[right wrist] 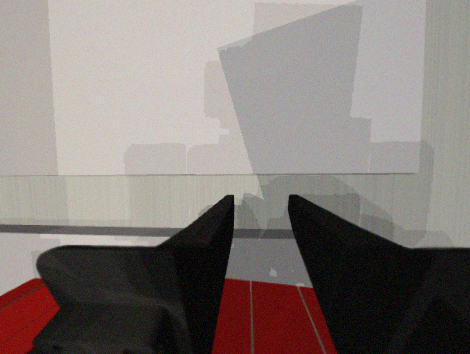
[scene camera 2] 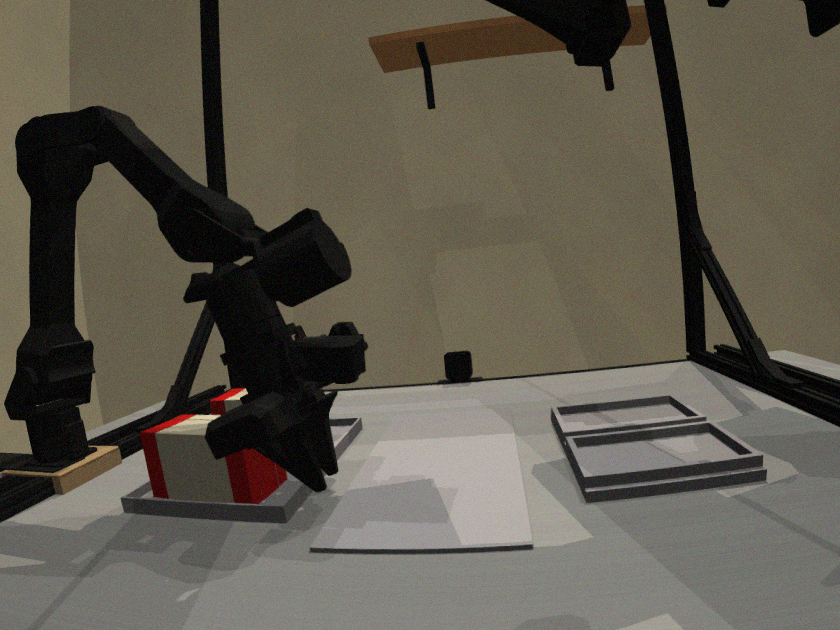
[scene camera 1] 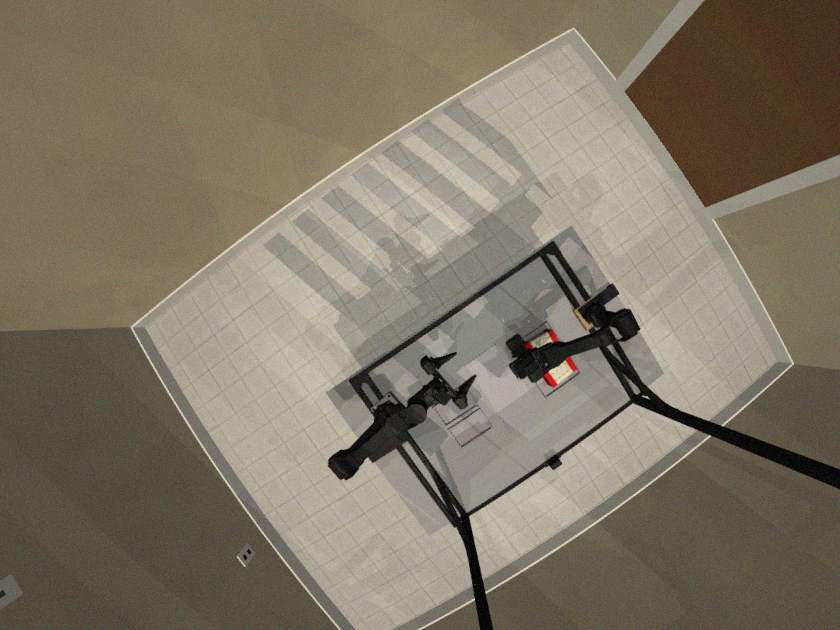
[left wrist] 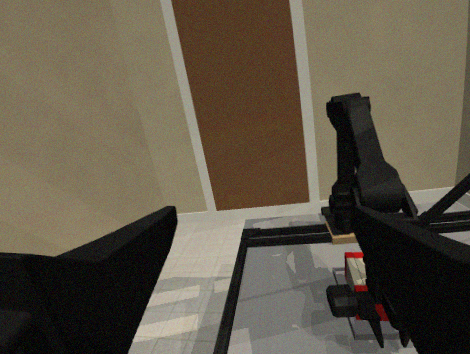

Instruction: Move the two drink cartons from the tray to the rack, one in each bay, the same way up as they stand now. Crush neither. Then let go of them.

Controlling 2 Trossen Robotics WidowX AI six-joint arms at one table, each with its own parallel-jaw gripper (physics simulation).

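Places are measured from the left arm's base along level axes (x ahead, y left, z up), in millimetres.
Pixels of known places: left gripper, between the fingertips: [scene camera 1: 466, 364] [left wrist: 263, 214]; right gripper, between the fingertips: [right wrist: 261, 201] [scene camera 2: 328, 482] [scene camera 1: 514, 360] [left wrist: 392, 346]; left arm's base, origin of its link: [scene camera 1: 388, 410]; right arm's base, origin of its link: [scene camera 2: 61, 458] [scene camera 1: 590, 313] [left wrist: 344, 227].
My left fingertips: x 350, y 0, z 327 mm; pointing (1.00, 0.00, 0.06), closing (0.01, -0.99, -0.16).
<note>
Ahead of a thing's pixels: the offset from my left fingertips to its middle. "spot": to the spot under its first point. Level surfaces: height alone.
Two white cartons with red ends stand side by side in the grey tray {spot: 271 mm ahead, 139 mm right, 364 mm down} [scene camera 2: 196, 511]: the near one {270 mm ahead, 189 mm right, 331 mm down} [scene camera 2: 193, 461] [scene camera 1: 540, 340] [left wrist: 356, 271] and the far one {257 mm ahead, 319 mm right, 331 mm down} [scene camera 2: 229, 401] [scene camera 1: 561, 372]. My right gripper [scene camera 2: 326, 480] [right wrist: 261, 201] [left wrist: 393, 345] is low at the tray's side, its fingers partly open with nothing between the tips. Red carton surfaces show below and beside the fingers in the right wrist view; contact cannot be told. My left gripper [scene camera 1: 464, 366] [left wrist: 263, 214] is wide open and empty, high above the rack side. The dark two-bay rack {151 mm back, 219 mm right, 361 mm down} [scene camera 2: 671, 476] holds no carton.
A flat pale mat {367 mm down} [scene camera 2: 488, 501] lies between tray and rack. Black frame rails edge the table, with posts [scene camera 2: 213, 122] rising. A small black box {spot: 12 mm ahead, 597 mm right, 337 mm down} [scene camera 2: 457, 364] [scene camera 1: 554, 462] stands at the back edge. A wooden wall shelf [scene camera 2: 474, 44] is behind.
</note>
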